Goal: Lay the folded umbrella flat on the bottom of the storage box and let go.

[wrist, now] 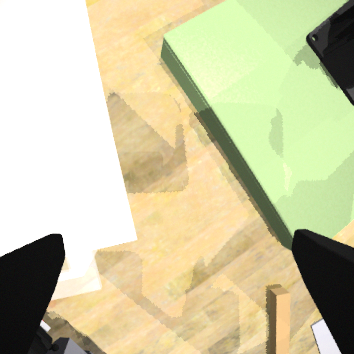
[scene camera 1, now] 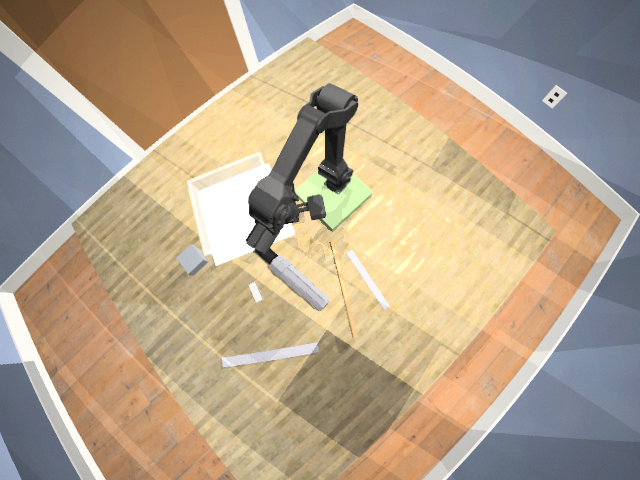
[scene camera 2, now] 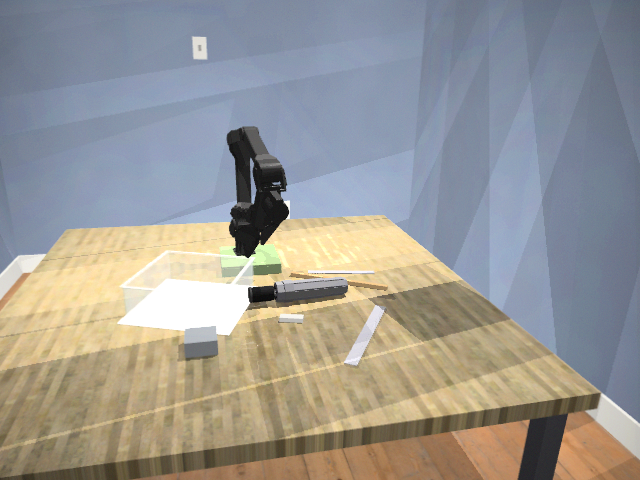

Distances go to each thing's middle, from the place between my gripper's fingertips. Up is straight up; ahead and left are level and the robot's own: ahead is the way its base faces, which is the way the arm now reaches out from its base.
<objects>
I see the storage box [scene camera 2: 186, 289] 190 mm to the right of my hand, 90 mm ahead of it and 50 mm below it. The rest, counted from my hand: pale strip [scene camera 1: 311, 348] 370 mm ahead, 200 mm to the left, 100 mm below.
</objects>
